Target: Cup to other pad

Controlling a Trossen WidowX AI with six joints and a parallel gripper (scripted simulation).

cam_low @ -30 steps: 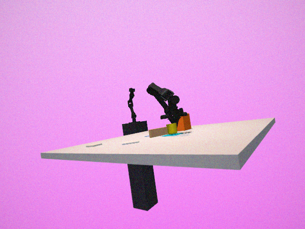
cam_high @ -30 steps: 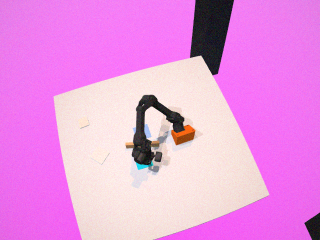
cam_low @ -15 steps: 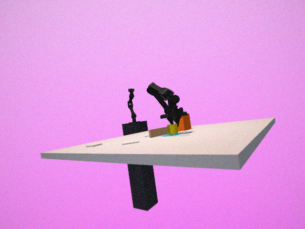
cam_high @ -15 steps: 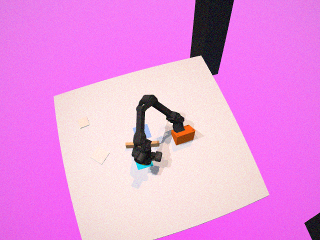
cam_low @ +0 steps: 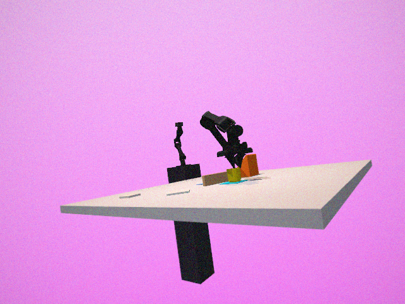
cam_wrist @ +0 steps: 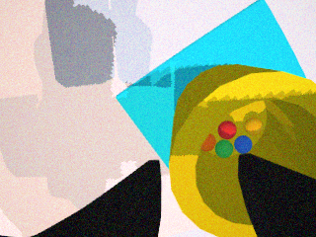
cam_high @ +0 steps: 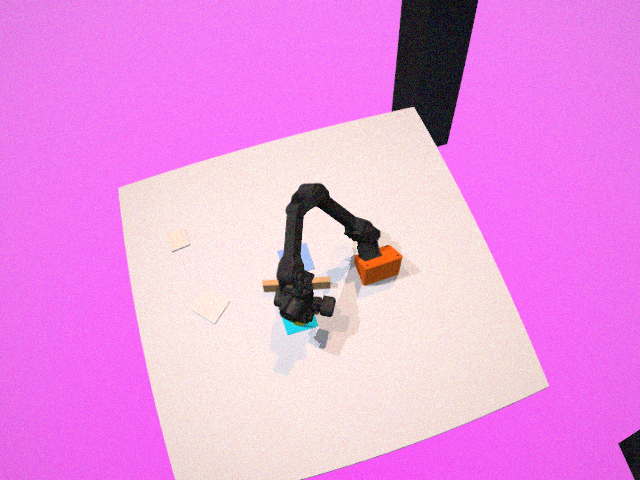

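The yellow cup lies 2 cm ahead of my gripper tip, 1 cm to the right of it and 3 cm below it. From my gripper tip the other things lie so: green marble (1 cm ahead, 2 cm to the right, 5 cm below); blue marble (2 cm ahead, 3 cm to the right, 5 cm below); cyan pad (2 cm ahead, 2 cm to the right, 8 cm below).
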